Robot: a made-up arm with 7 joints. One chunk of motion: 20 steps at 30 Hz.
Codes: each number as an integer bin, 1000 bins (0 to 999) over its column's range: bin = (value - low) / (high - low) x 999, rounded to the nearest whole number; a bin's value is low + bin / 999 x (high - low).
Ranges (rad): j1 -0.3..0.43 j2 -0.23..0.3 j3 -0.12..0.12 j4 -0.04..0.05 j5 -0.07..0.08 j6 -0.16..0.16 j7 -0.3..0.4
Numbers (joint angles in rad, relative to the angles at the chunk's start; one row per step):
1: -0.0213 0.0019 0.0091 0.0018 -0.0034 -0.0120 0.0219
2: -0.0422 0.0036 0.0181 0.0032 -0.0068 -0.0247 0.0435
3: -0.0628 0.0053 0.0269 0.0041 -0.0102 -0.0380 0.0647
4: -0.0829 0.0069 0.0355 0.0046 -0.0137 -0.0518 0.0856
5: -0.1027 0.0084 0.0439 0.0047 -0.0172 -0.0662 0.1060
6: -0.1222 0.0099 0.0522 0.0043 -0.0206 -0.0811 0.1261
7: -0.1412 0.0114 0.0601 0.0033 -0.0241 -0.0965 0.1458
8: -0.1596 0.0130 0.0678 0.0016 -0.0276 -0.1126 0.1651
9: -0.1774 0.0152 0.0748 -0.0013 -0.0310 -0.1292 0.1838
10: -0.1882 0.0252 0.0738 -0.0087 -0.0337 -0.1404 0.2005
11: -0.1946 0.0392 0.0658 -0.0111 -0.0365 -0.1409 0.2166
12: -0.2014 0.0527 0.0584 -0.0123 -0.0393 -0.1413 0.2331
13: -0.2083 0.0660 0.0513 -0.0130 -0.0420 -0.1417 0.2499
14: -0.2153 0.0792 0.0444 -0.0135 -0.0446 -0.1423 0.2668
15: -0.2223 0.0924 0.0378 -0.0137 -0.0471 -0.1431 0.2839
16: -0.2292 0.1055 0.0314 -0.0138 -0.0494 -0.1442 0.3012
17: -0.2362 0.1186 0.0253 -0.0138 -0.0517 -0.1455 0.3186
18: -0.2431 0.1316 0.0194 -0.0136 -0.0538 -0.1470 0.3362
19: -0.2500 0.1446 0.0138 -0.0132 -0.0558 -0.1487 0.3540
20: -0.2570 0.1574 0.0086 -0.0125 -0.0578 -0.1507 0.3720
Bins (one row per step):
1: 381 437 537 464 444 462 459
2: 353 440 575 480 421 422 490
3: 325 444 611 490 398 381 520
4: 297 447 647 495 375 338 550
5: 270 449 682 496 352 293 579
6: 243 452 717 492 329 246 608
7: 217 455 750 481 306 198 636
8: 192 458 782 462 282 148 664
9: 168 462 811 430 260 96 690
10: 153 481 807 347 242 61 714
11: 144 507 773 321 223 60 737
12: 135 533 743 307 204 58 761
13: 125 558 713 300 186 57 785
14: 116 583 684 294 169 55 809
15: 106 608 657 292 153 53 833
16: 97 632 630 291 137 49 858
17: 87 657 605 291 122 45 883
18: 78 682 580 293 108 41 908
19: 68 706 557 297 95 35 933
20: 59 730 535 305 81 29 959

